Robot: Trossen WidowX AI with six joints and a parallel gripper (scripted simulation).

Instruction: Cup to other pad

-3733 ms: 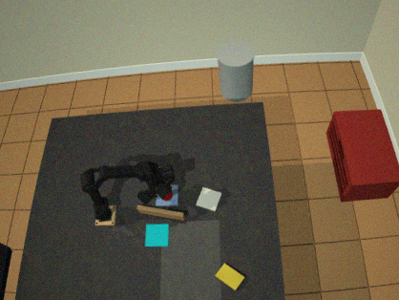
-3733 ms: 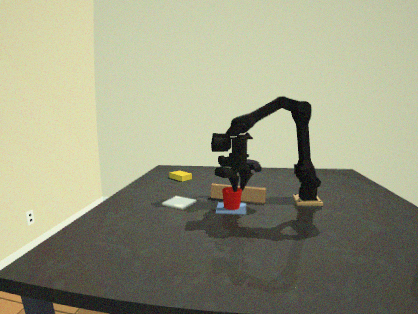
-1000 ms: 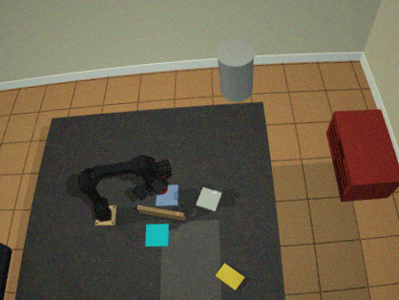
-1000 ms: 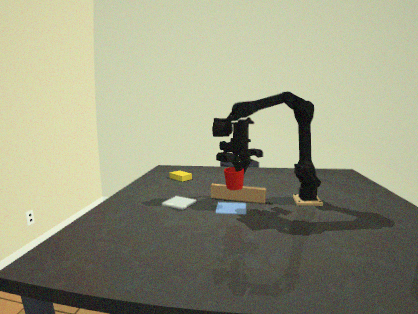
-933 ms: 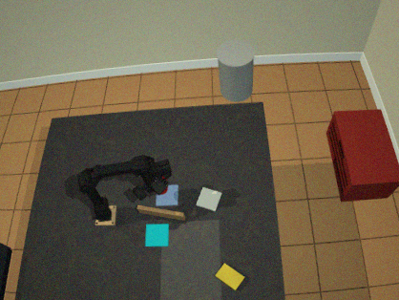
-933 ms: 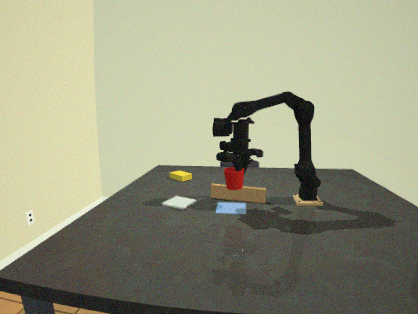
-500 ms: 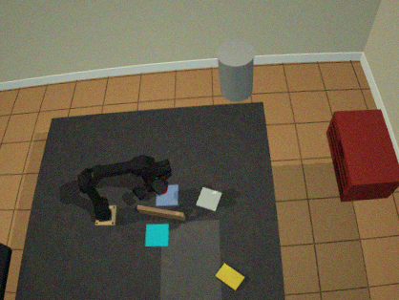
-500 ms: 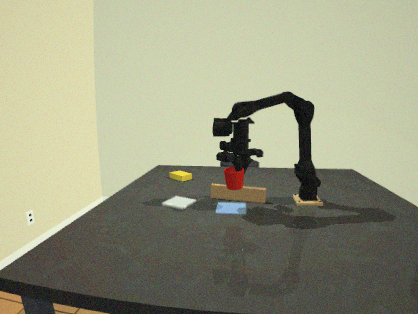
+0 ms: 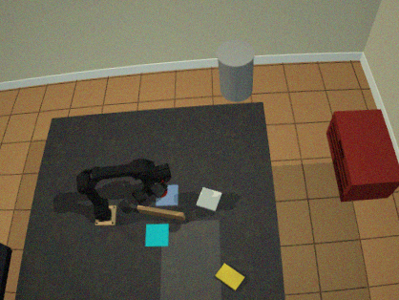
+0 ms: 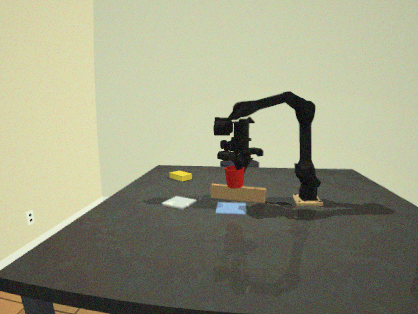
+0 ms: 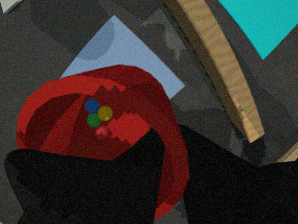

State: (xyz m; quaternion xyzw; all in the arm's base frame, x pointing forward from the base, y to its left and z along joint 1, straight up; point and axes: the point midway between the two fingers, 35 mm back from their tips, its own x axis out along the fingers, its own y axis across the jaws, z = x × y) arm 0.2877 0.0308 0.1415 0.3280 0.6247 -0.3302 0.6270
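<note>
Right now my gripper tip is 170 mm to the left of the cyan pad, 130 mm above it and 30 mm past it. The rest, counted from my gripper tip: red cup: 30 mm ahead, 20 mm to the left; light blue pad: 130 mm below, 40 mm ahead, 30 mm to the left; wooden bar: 100 mm below, 70 mm to the right.
</note>
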